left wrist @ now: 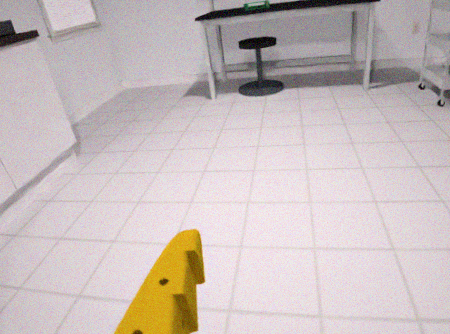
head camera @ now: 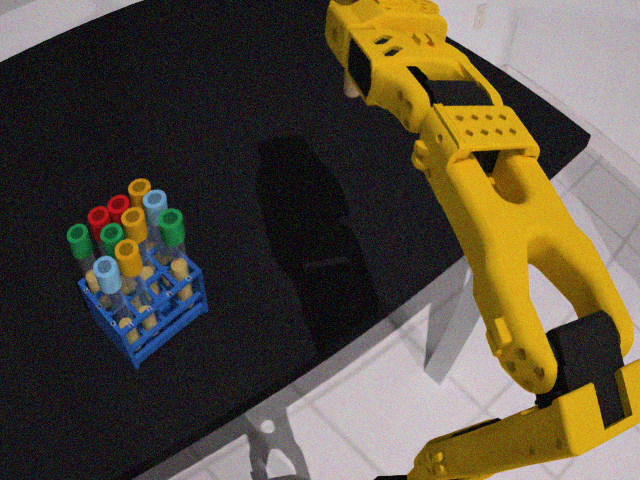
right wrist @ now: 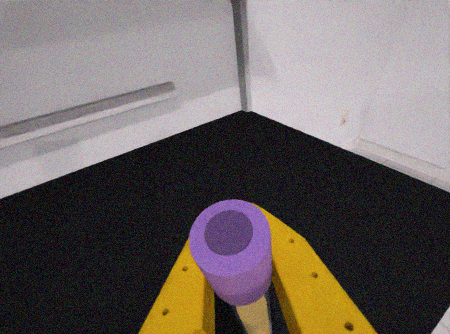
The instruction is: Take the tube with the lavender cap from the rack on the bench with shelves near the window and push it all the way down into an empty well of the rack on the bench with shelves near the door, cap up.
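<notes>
The tube with the lavender cap is between the jaws of my right gripper, cap toward the camera; the gripper is shut on it. In the head view, its pale lower end hangs below the gripper over the black bench top, up and right of the blue rack. The blue rack stands at lower left, holding several tubes with green, red, orange and light-blue caps. A small green rack-like item lies on a far bench. My left gripper shows one notched jaw and is fully open, over the floor.
The black bench top ends at walls and at a front edge above the tiled floor. Across the floor stand a far bench, a dark stool and a white trolley at right. A white cabinet stands at left.
</notes>
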